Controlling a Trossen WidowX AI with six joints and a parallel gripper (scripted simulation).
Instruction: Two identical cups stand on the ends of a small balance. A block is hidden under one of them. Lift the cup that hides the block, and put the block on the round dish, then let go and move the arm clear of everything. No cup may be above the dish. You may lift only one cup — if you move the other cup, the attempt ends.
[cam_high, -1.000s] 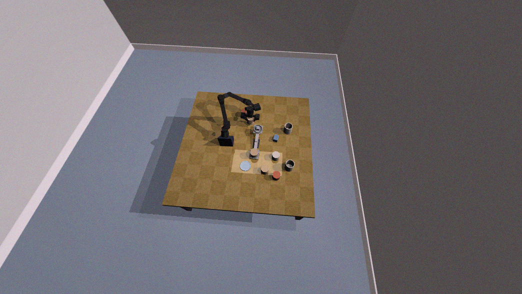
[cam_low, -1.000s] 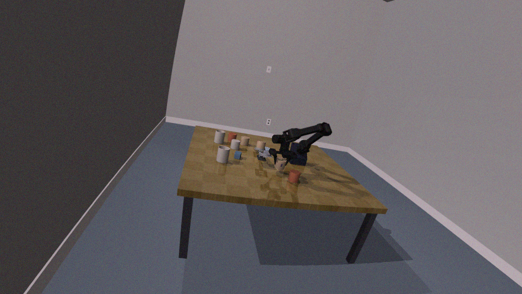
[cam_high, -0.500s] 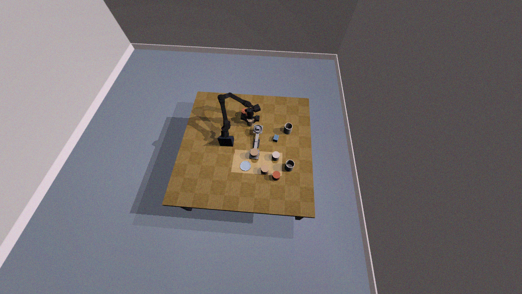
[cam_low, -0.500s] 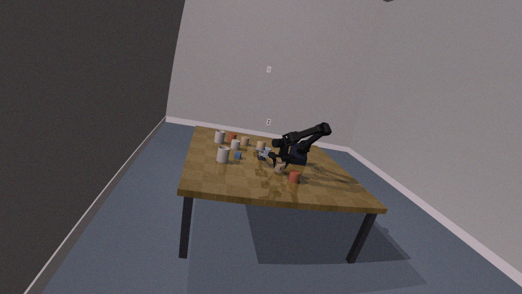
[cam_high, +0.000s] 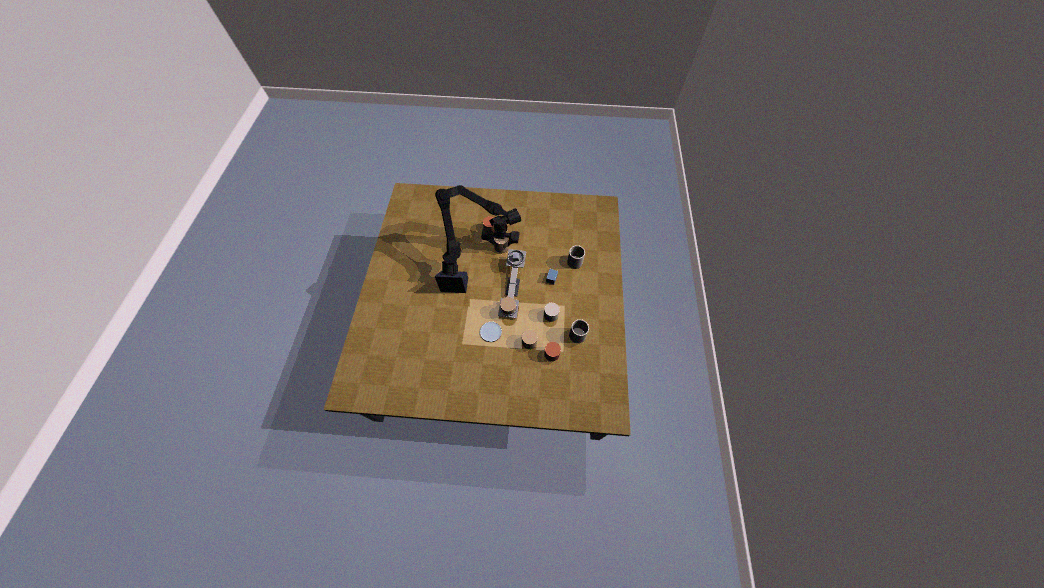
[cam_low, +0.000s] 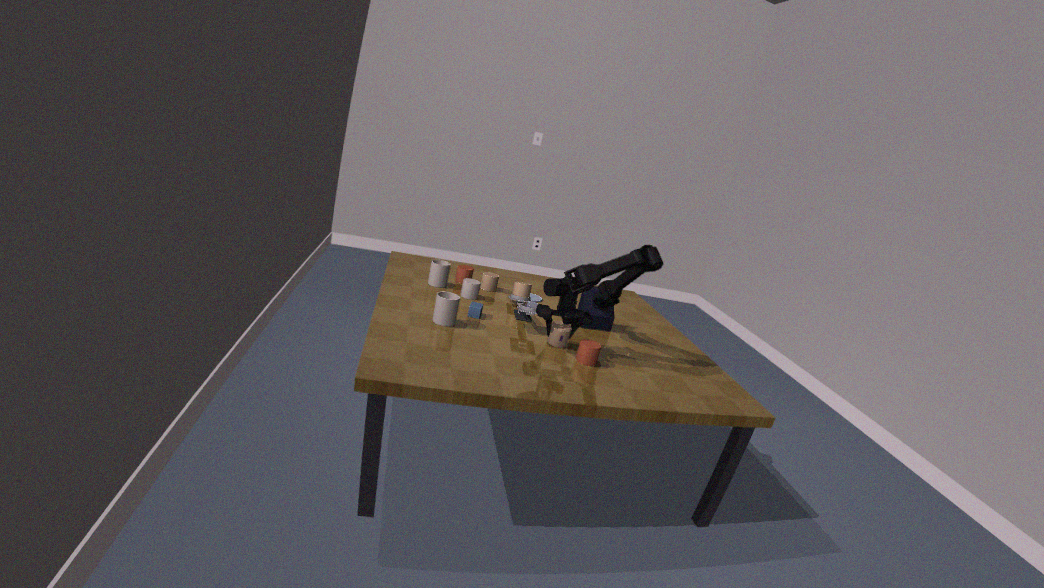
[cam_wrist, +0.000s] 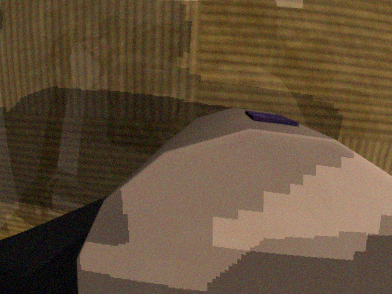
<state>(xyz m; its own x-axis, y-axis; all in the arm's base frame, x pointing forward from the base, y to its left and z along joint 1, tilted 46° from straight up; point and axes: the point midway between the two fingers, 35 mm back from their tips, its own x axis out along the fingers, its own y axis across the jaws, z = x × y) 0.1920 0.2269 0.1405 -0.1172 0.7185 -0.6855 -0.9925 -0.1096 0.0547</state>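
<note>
Right now my gripper tip is 2 cm to the right of the tan cup and 1 cm below it. From my gripper tip the other things lie so: blue block 29 cm ahead, 14 cm to the right; grey block 10 cm ahead, 10 cm to the right, 6 cm above; small balance 10 cm ahead, 22 cm to the right, 1 cm above.
</note>
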